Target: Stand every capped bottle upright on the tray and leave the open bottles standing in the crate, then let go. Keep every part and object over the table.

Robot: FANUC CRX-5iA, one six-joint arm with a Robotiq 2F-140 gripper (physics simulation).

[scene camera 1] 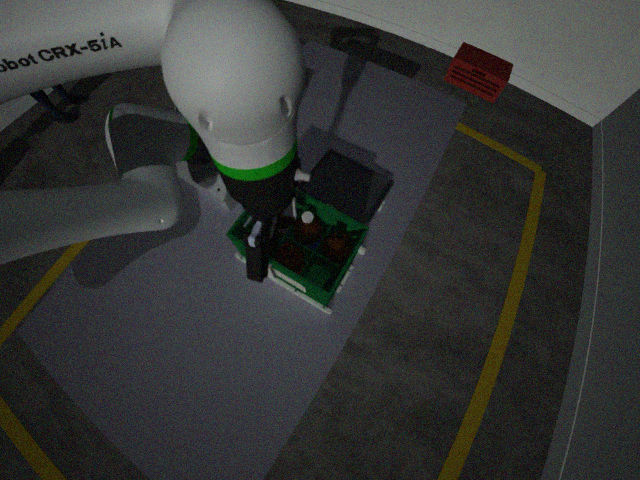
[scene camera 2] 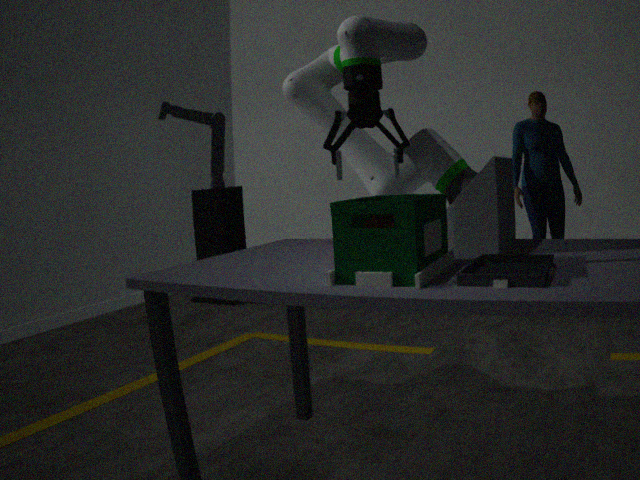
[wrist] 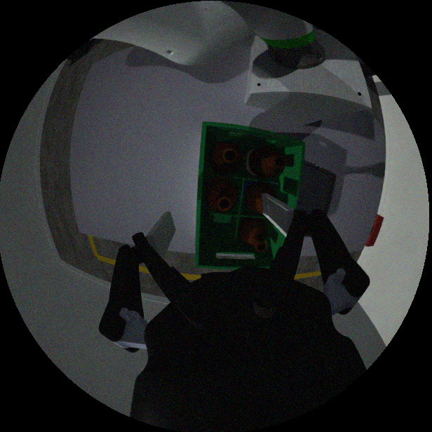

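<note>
The green crate stands on the table and holds several brown bottles. In the wrist view, open mouths show on the upper left bottle, the middle left bottle and the lower right bottle. The upper right bottle has a dark neck end; its top is unclear. A white cap shows on one bottle; in the wrist view a finger partly covers the middle right bottle. The dark tray lies beside the crate. My gripper is open above the crate.
White brackets stand at the crate's foot. The grey robot base stands behind the tray. A red box lies beyond the table. A second arm on a dark stand and a person are in the background.
</note>
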